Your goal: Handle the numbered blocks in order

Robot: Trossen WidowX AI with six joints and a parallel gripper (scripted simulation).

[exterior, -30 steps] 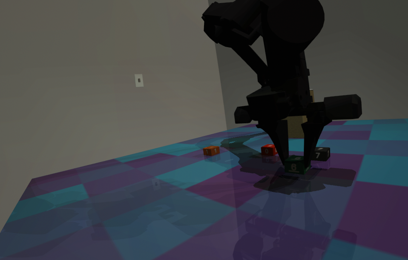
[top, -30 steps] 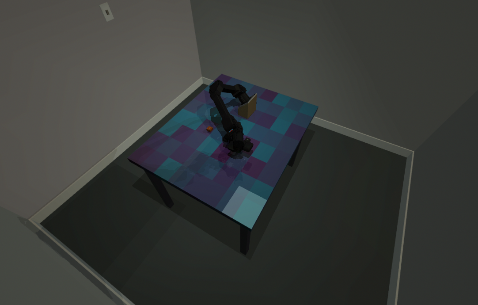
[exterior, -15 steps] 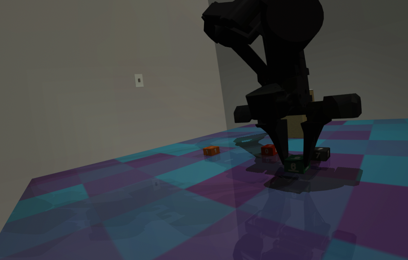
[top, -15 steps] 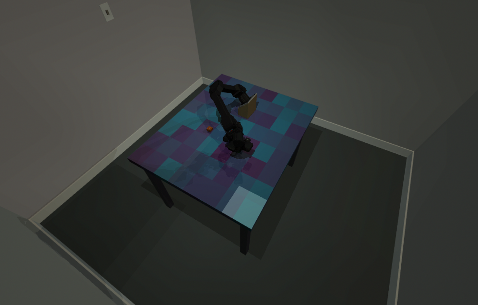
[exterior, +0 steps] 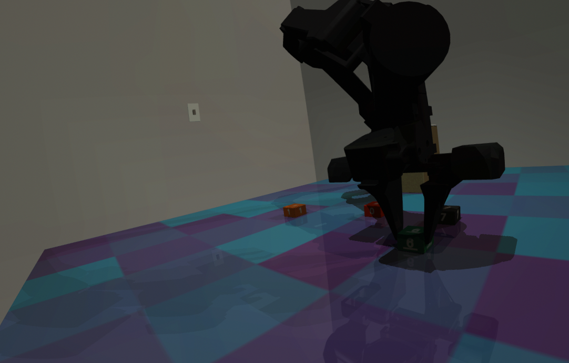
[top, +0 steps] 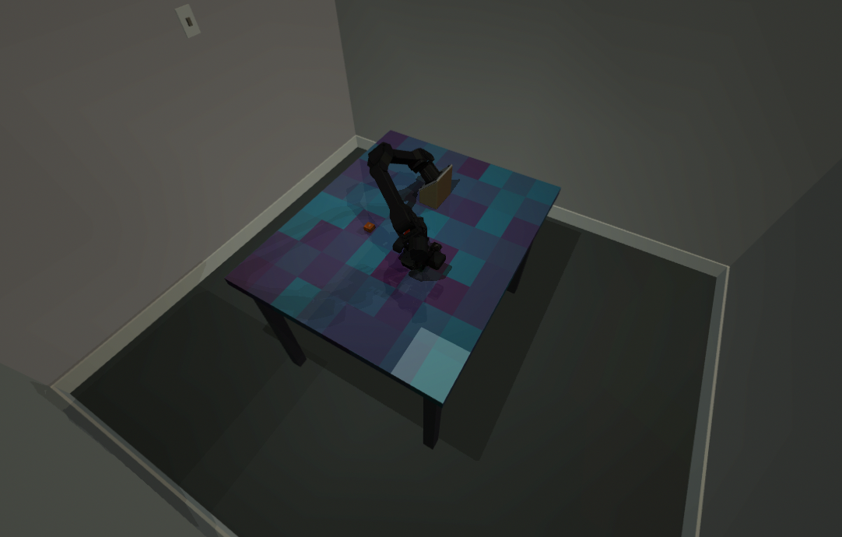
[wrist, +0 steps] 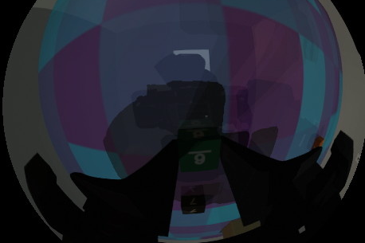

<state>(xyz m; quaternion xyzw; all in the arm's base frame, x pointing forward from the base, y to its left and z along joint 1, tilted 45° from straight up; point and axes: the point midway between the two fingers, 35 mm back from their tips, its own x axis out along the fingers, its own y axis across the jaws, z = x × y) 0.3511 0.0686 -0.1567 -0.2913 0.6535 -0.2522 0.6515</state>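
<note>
The green block is 1 cm behind my gripper tip. Round my gripper tip: orange block (28 cm to the right, 6 cm behind); then black block (11 cm behind); then red block (12 cm to the right, 12 cm behind).
</note>
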